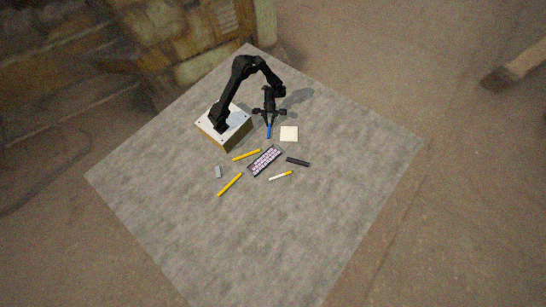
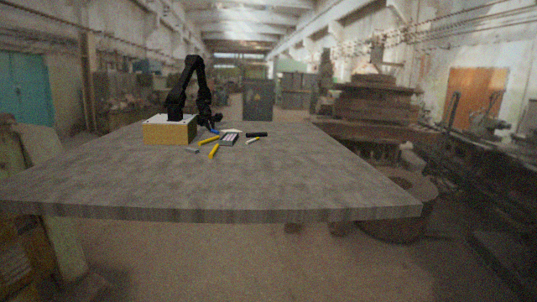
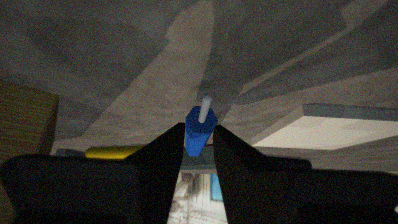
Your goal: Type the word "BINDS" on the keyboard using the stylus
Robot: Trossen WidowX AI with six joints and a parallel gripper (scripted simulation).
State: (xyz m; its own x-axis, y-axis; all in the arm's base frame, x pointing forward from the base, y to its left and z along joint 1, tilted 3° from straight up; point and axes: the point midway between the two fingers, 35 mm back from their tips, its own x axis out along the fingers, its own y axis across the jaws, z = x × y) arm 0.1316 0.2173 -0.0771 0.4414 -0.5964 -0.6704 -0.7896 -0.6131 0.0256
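My gripper tip is right at the blue stylus. The rest, counted from my gripper tip: black rod (26 cm ahead, 6 cm to the right); then white sheet (11 cm ahead, 4 cm to the left, 1 cm below); then white-and-yellow stick (24 cm ahead, 16 cm to the right, 1 cm below).
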